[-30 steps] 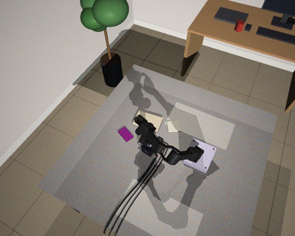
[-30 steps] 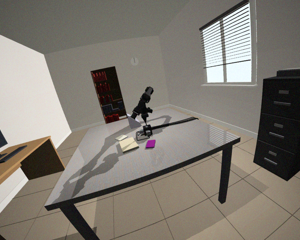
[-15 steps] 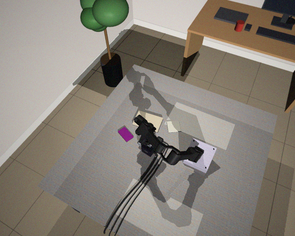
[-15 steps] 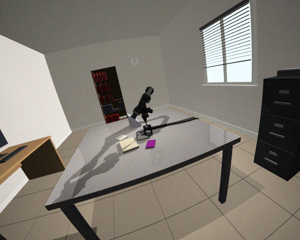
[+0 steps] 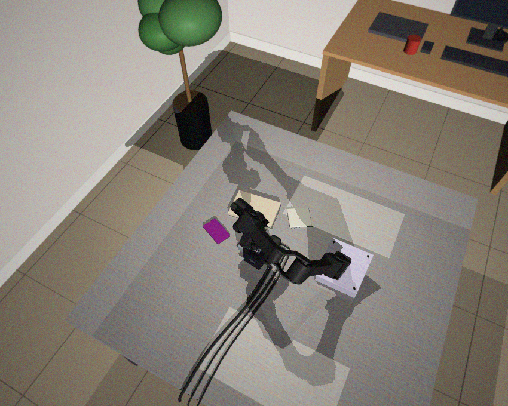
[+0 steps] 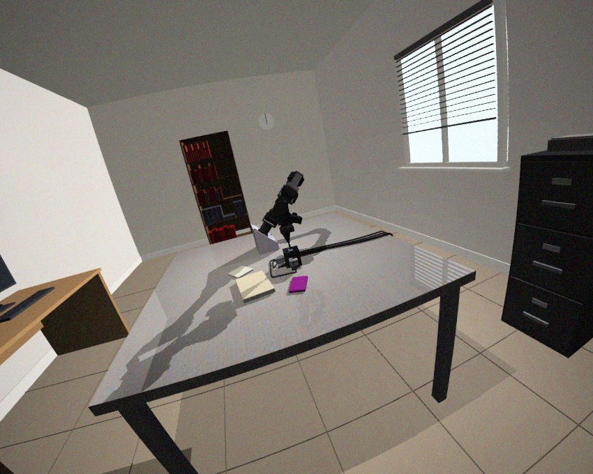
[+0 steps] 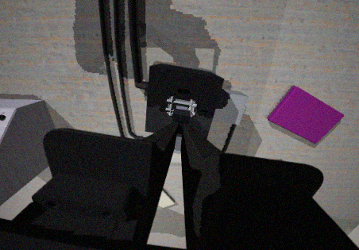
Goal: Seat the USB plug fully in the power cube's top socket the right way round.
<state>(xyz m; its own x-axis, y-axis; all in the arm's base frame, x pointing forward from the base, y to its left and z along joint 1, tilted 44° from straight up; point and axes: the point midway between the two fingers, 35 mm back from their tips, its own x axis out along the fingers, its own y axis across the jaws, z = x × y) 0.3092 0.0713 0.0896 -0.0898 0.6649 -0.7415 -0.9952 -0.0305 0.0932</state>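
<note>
Now: the silver-edged USB plug 20 mm below my gripper tip. From my gripper tip the other things lie so: beige notebook 140 mm ahead, 200 mm to the right, 110 mm below; small note 50 mm behind, 270 mm to the right, 110 mm below; magenta card 220 mm ahead, 10 mm to the right, 110 mm below.
</note>
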